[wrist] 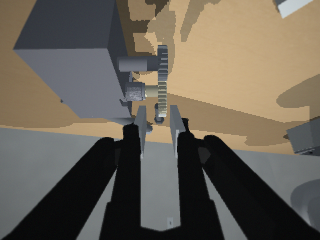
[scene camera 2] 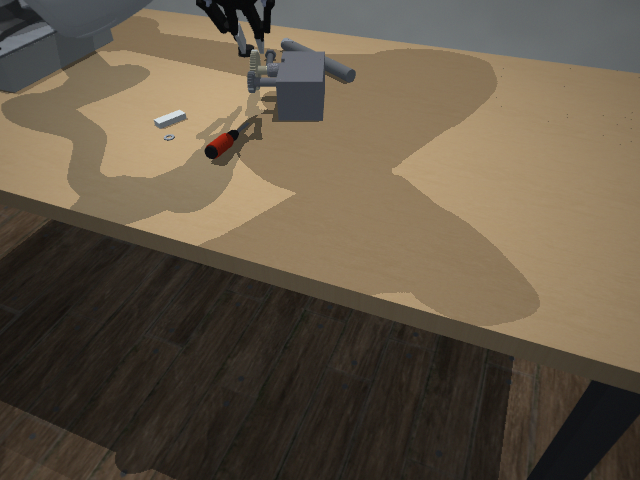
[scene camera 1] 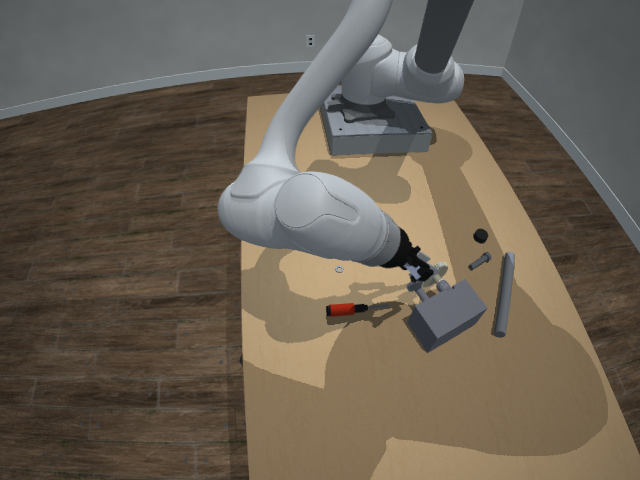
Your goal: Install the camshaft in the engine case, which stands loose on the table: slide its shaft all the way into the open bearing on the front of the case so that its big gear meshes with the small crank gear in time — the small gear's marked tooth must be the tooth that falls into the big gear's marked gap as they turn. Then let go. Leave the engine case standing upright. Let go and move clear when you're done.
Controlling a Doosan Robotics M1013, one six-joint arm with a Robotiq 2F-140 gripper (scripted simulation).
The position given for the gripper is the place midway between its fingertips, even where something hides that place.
In view: the gripper [scene camera 2: 253,47], a grey rod [scene camera 1: 507,278] and a grey engine case [scene camera 2: 300,87].
The grey engine case is seen too in the wrist view [wrist: 83,58] and in scene camera 1 [scene camera 1: 435,321]. The gripper shows as well in the wrist view [wrist: 158,116] and in scene camera 1 [scene camera 1: 429,267].
